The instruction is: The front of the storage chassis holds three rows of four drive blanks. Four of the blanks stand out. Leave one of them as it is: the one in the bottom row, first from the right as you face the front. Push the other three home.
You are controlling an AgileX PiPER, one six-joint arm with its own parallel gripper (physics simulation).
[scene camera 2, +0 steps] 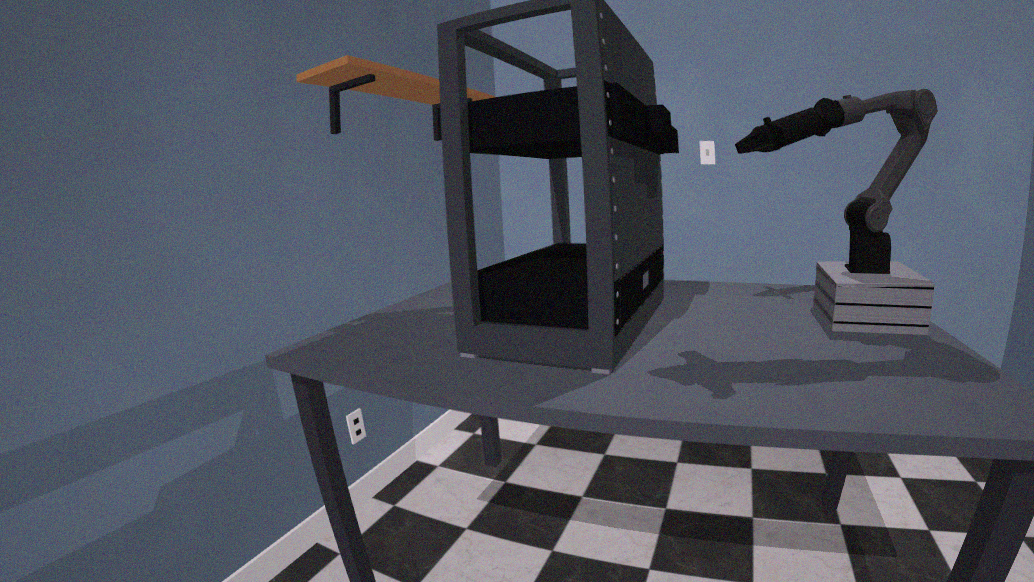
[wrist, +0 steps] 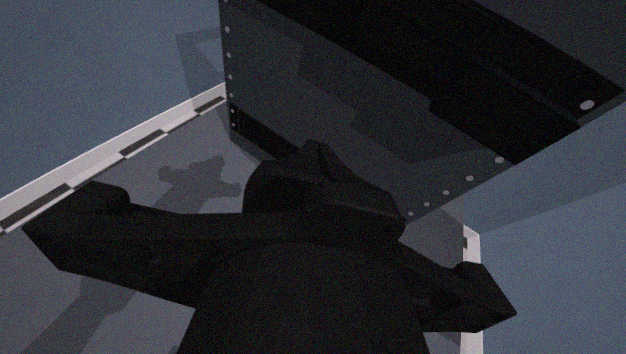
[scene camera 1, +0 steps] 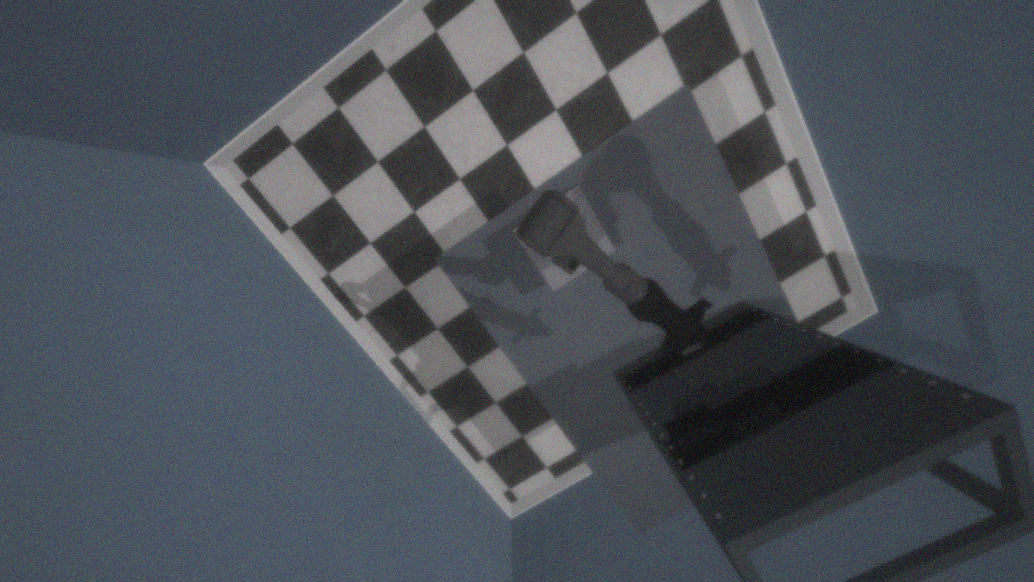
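Observation:
The storage chassis [scene camera 2: 524, 124] is a black box in the upper part of the rack. In scene camera 2 dark blocks [scene camera 2: 663, 130] jut from its front, overlapping so that single blanks cannot be told apart. The wrist view shows the chassis [wrist: 505, 100] as a black area at upper right; rows and blanks are too dark to separate. My gripper [scene camera 2: 738, 147] [wrist: 313, 153] is shut, with nothing seen between its fingertips. It points at the front from a short distance, apart from the blocks, around the height of their lower part. In scene camera 1 its tips are too dark to make out.
A dark rack [scene camera 2: 454, 216] [scene camera 1: 817, 466] with grey panels holds the chassis and a lower black unit [scene camera 2: 535, 289]. It stands on a grey table [scene camera 2: 759, 404]. The arm's base sits on a pale block [scene camera 2: 879, 307]. An orange shelf [scene camera 2: 390, 79] hangs on the wall behind the rack.

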